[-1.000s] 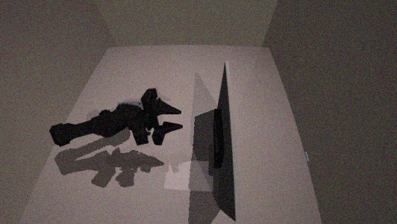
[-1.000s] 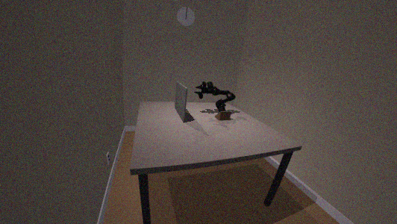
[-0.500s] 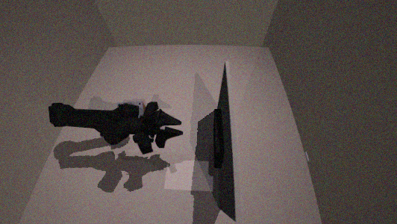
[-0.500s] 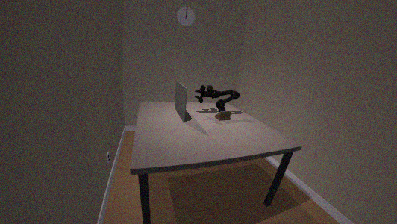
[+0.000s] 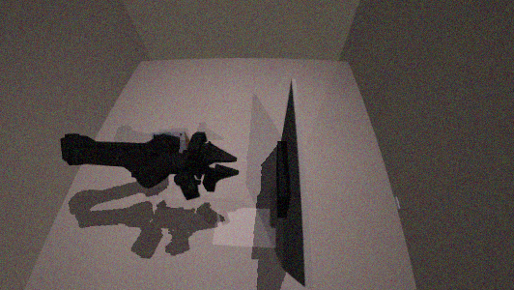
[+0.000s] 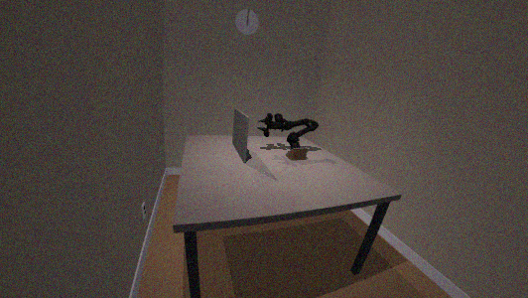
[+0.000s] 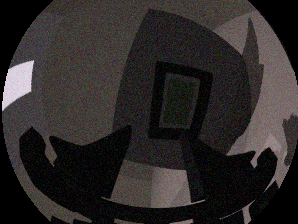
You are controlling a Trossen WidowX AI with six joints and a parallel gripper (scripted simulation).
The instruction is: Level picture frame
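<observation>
My gripper tip is now 130 mm short of the picture frame and 50 mm above it. Round my gripper tip: wall panel (140 mm ahead, 70 mm below).
</observation>
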